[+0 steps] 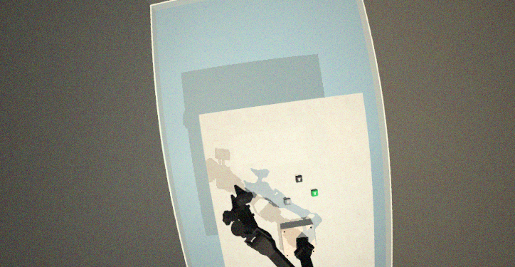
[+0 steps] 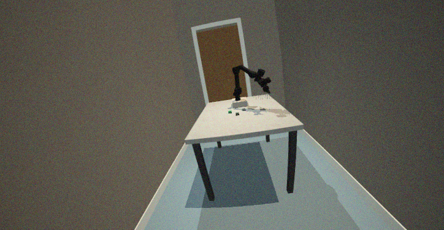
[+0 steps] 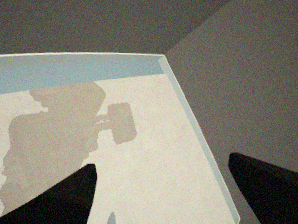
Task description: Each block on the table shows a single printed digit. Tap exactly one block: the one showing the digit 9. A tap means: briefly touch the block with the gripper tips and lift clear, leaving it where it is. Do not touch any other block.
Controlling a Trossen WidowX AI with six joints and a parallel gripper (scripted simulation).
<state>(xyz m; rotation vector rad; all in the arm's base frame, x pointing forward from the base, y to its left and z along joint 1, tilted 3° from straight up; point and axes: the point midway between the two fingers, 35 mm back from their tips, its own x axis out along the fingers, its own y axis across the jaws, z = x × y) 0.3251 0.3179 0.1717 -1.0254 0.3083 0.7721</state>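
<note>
Right now the green block is 410 mm to the right of my gripper tip, 190 mm below it and 100 mm behind it. Also, from my gripper tip: grey block: 260 mm to the right, 190 mm below, 140 mm behind; black block: 330 mm to the right, 190 mm below, 10 mm behind.
</note>
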